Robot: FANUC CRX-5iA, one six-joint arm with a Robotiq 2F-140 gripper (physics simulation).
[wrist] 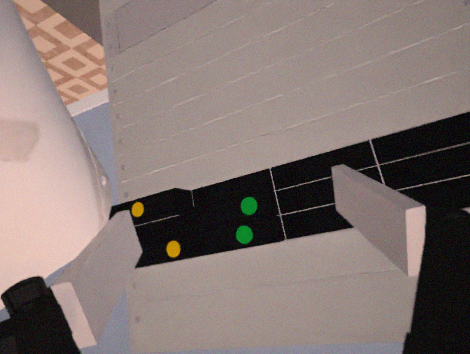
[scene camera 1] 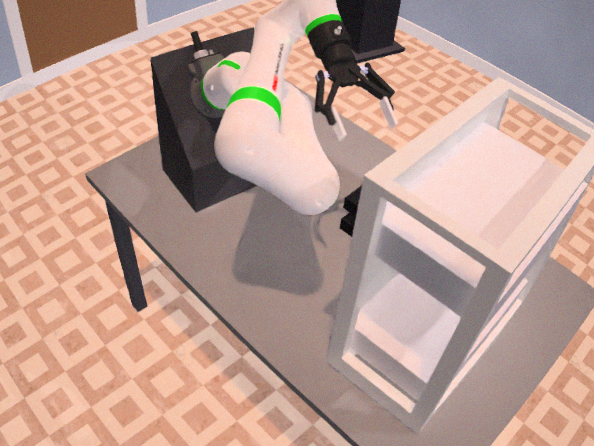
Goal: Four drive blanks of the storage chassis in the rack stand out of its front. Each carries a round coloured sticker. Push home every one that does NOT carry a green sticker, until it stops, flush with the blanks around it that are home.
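Frame: origin at the arm's base, x down, y left, z ahead, level; millimetres.
Seen in the pictures: gripper, between the fingertips: (wrist: 235, 209) (scene camera 1: 369, 131); arm's base, origin of its link: (scene camera 1: 213, 93).
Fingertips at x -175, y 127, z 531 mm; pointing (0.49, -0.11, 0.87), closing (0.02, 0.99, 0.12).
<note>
Offsets run from my fingertips to a thing's top centre. "spot": to the spot under its first point. Level surfaces: height alone.
In the wrist view, the black storage chassis {spot: dz +109, dx +26, dy +175 mm} (wrist: 425, 156) crosses the pale rack front. Two projecting blanks carry yellow stickers: one yellow sticker {dz +154, dx +34, dy -144 mm} (wrist: 137, 209) is beside the left fingertip, the other yellow sticker {dz +143, dx -24, dy -100 mm} (wrist: 173, 249) is lower and to its right. Two green stickers (wrist: 249, 205) (wrist: 244, 234) sit one above the other, farther right. In the scene view, black blanks (scene camera 1: 353, 200) (scene camera 1: 346, 224) stand out of the front of the rack (scene camera 1: 351, 280); their stickers are hidden. My gripper (scene camera 1: 365, 124) (wrist: 235, 209) is open and empty, above and in front of the rack, apart from the blanks.
The white arm (scene camera 1: 280, 165) (wrist: 45, 150) bends low over the grey table {dx +486 mm} (scene camera 1: 200, 250), its elbow close to the projecting blanks. The black pedestal (scene camera 1: 175, 130) stands behind the arm. Pale panels (wrist: 215, 100) cover the rack front around the chassis.
</note>
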